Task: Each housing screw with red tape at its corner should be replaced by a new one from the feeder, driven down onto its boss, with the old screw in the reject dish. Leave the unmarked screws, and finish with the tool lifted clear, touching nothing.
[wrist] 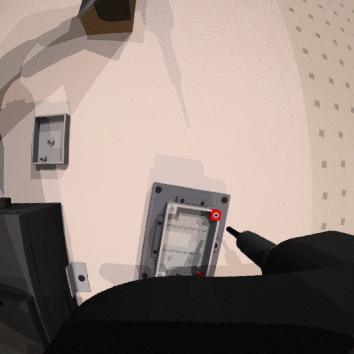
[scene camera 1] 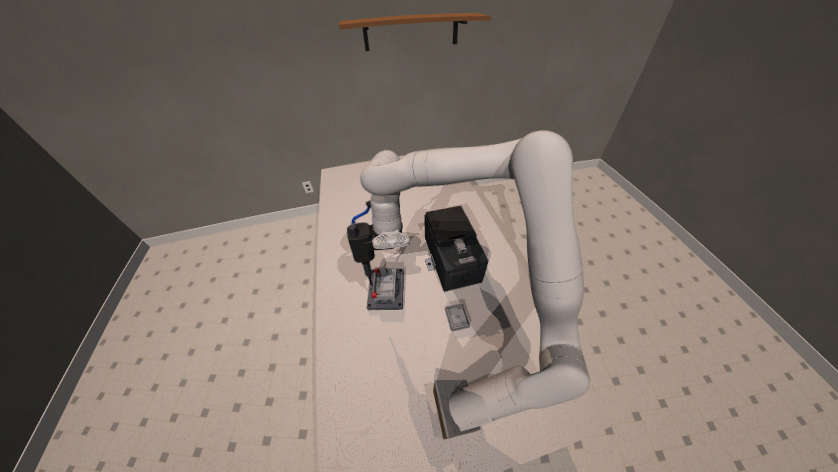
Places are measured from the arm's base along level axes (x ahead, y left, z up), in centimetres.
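Pixels of known places: hand, tool point: (wrist: 227, 228) (scene camera 1: 371, 284); arm's base, link origin: (scene camera 1: 461, 409).
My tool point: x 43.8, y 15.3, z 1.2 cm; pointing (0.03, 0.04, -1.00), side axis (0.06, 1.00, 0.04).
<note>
Ahead of a thing's pixels: the offset from my tool point to its top centre. "*": to the spot under its first point.
The housing {dz -5.6, dx +3.4, dy -4.6 cm} (scene camera 1: 385, 286) (wrist: 163, 241) sits on its dark fixture plate {dz -9.7, dx +3.4, dy -4.6 cm} (scene camera 1: 387, 305) (wrist: 151, 225). One red-taped corner {* dz -5.7, dx -0.9, dy -0.1 cm} (scene camera 1: 374, 294) (wrist: 216, 215) shows a pale ring with a dark centre; whether that is a screw or a bare boss is unclear. The other red corner {* dz -5.6, dx +9.0, dy -3.0 cm} (scene camera 1: 377, 270) (wrist: 201, 274) is mostly hidden by the tool body in the wrist view. My screwdriver {dz +6.4, dx -0.1, dy -0.1 cm} (scene camera 1: 370, 282) (wrist: 228, 230) points down beside the housing's red-taped side. No screw can be made out on its dark tip. The reject dish {dz -9.3, dx -15.5, dy -26.2 cm} (scene camera 1: 449, 319) (wrist: 66, 140) holds small screws {dz -10.5, dx -15.3, dy -26.4 cm} (wrist: 51, 142) {dz -10.5, dx -12.5, dy -28.2 cm} (wrist: 43, 159).
The black feeder {dz +5.7, dx +9.4, dy -33.6 cm} (scene camera 1: 463, 275) (wrist: 45, 250) stands across the table from the housing. A small pale bracket {dz -11.2, dx +9.9, dy -24.0 cm} (scene camera 1: 429, 263) (wrist: 82, 278) is at its side. The arm's base block (scene camera 1: 440, 410) (wrist: 107, 22) is beyond the dish. A wooden rail (scene camera 1: 414, 21) is on the wall.
</note>
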